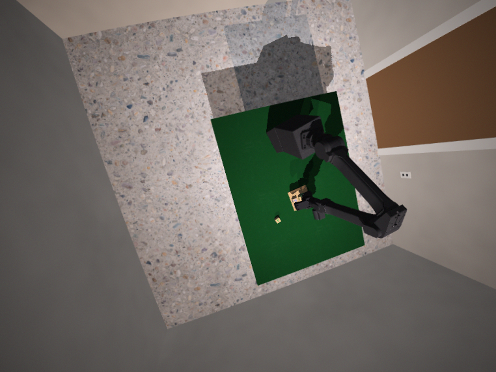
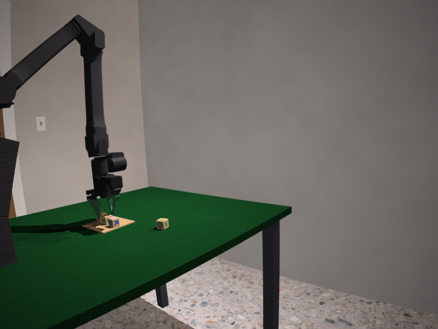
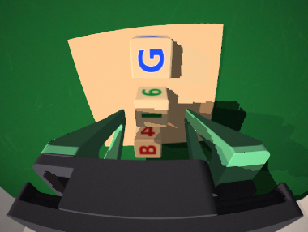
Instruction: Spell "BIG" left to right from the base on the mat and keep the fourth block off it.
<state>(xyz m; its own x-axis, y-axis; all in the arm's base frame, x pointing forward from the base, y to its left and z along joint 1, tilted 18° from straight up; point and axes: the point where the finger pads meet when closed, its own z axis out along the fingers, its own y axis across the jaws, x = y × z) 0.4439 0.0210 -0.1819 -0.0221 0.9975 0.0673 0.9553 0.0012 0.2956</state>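
Now: hand 2 cm above the I block. Also, from my hand: tan mat 1 cm ahead, 4 cm below; B block 1 cm ahead, 5 cm to the left, 2 cm below.
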